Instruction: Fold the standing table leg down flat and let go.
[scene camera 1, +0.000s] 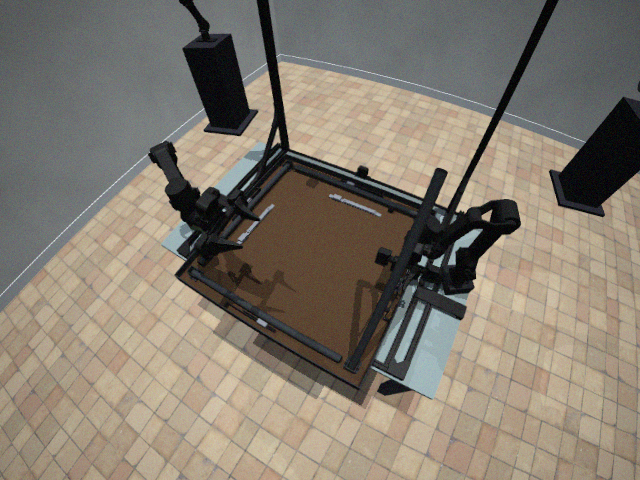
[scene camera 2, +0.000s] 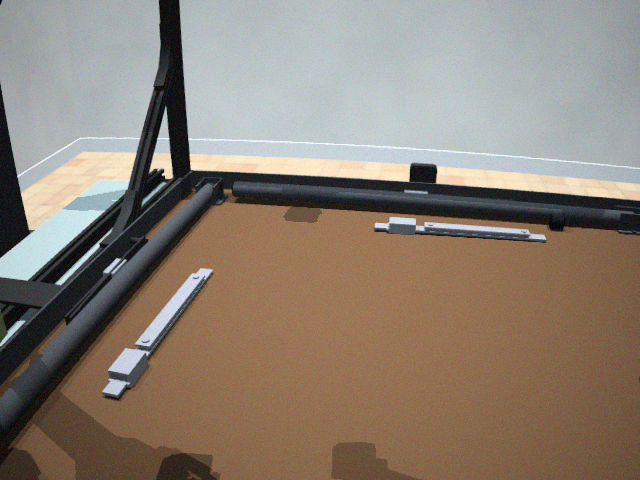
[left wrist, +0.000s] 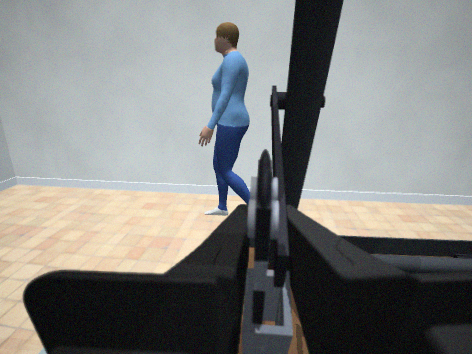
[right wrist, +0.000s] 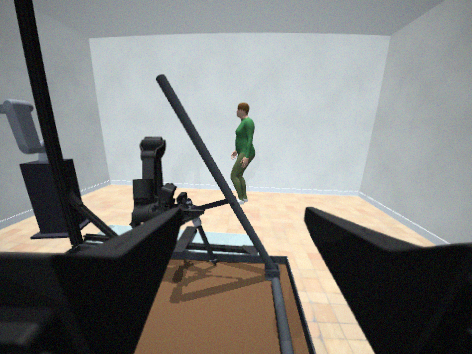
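The dark table leg (scene camera 1: 413, 232) (left wrist: 307, 65) (right wrist: 215, 172) stands tilted from its corner hinge, leaning to the left in the right wrist view, its free end high above the tabletop (scene camera 1: 320, 248) (scene camera 2: 361, 310) (right wrist: 200, 325). A jointed folding brace (left wrist: 265, 172) (right wrist: 214, 204) links leg and table. My left gripper (left wrist: 263, 214) (right wrist: 204, 210) is shut on the brace near its round joint; the leg partly hides it in scene camera 1. My right gripper (scene camera 1: 249, 232) (right wrist: 244, 213) is open and empty over the tabletop's opposite side.
Other legs (scene camera 1: 268, 307) (scene camera 2: 413, 198) lie flat along the edges. Pale grey brackets (scene camera 1: 356, 205) (scene camera 2: 170, 310) lie on the tabletop. Tall black posts (scene camera 1: 271, 67) (scene camera 2: 175, 93) rise beside the table. Dark pedestals (scene camera 1: 217, 82) and people (left wrist: 232, 95) (right wrist: 245, 137) stand beyond.
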